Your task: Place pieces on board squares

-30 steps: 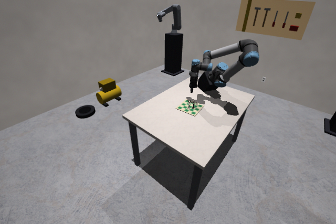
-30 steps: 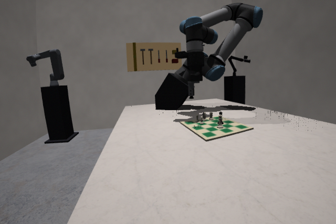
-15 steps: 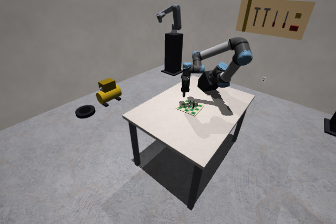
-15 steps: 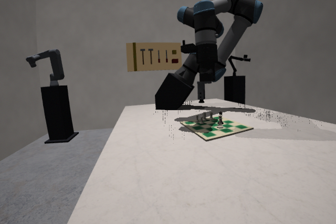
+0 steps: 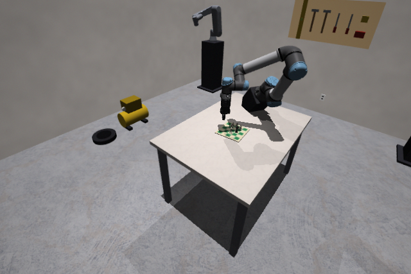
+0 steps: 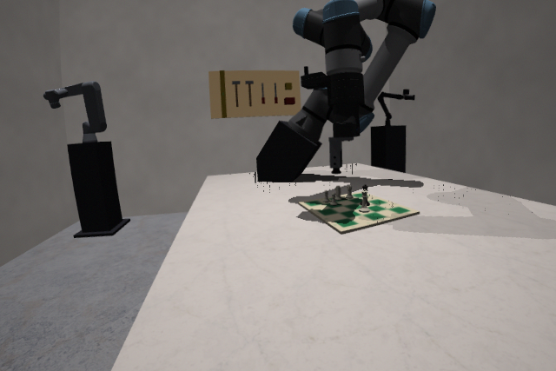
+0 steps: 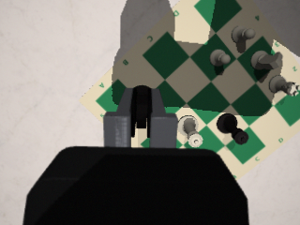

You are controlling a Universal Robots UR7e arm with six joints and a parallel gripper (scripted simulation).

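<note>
My gripper is now 4 cm past the cream chessboard, 7 cm to the right of it and 13 cm above it.
</note>
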